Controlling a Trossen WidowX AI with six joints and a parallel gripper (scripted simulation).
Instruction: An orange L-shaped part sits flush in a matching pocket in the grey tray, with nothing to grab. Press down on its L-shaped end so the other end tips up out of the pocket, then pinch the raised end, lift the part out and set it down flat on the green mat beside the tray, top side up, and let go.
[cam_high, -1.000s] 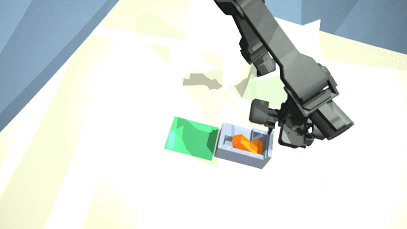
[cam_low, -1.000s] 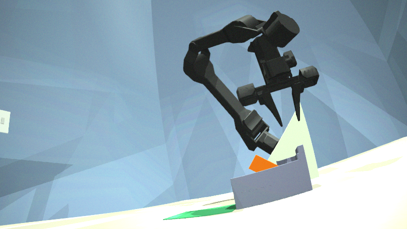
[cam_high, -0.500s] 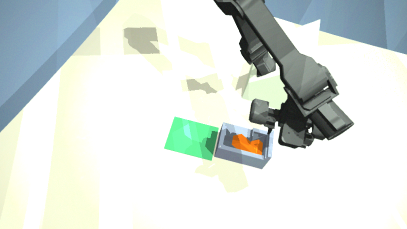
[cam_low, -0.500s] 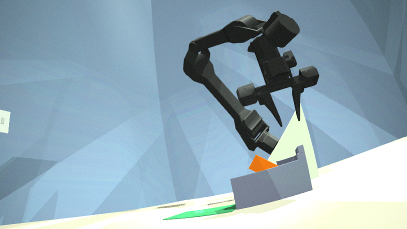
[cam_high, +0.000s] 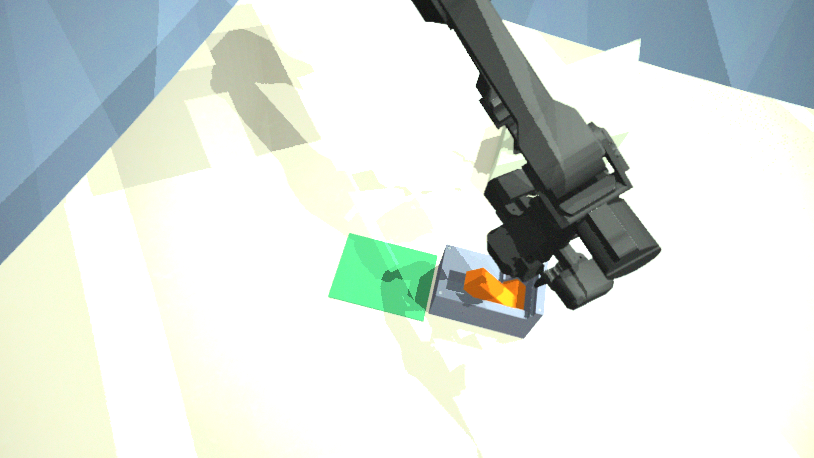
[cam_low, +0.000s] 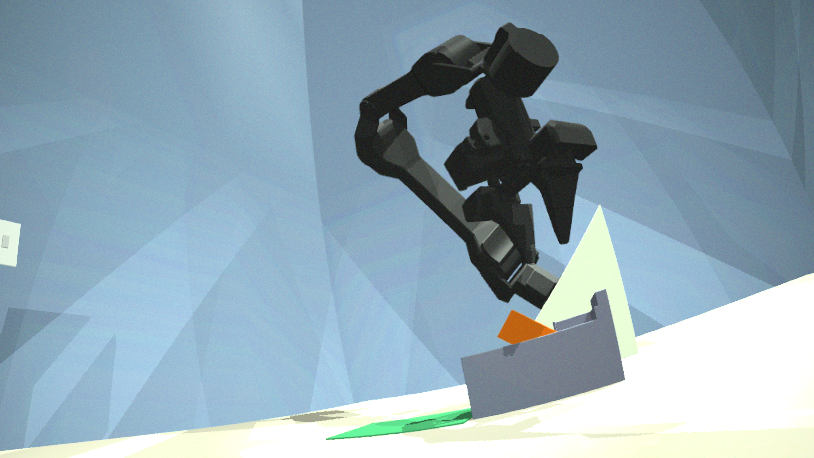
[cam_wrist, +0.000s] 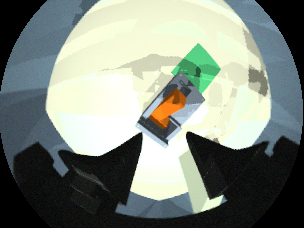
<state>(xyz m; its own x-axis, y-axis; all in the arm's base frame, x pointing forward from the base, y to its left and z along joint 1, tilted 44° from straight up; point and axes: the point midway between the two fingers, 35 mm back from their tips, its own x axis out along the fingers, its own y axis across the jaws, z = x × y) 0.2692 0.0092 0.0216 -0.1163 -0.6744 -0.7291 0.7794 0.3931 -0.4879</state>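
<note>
The orange L-shaped part lies 10 mm behind my gripper tip and 100 mm below it. From my gripper tip the other things lie so: green mat (20 mm behind, 180 mm to the right, 160 mm below).
</note>
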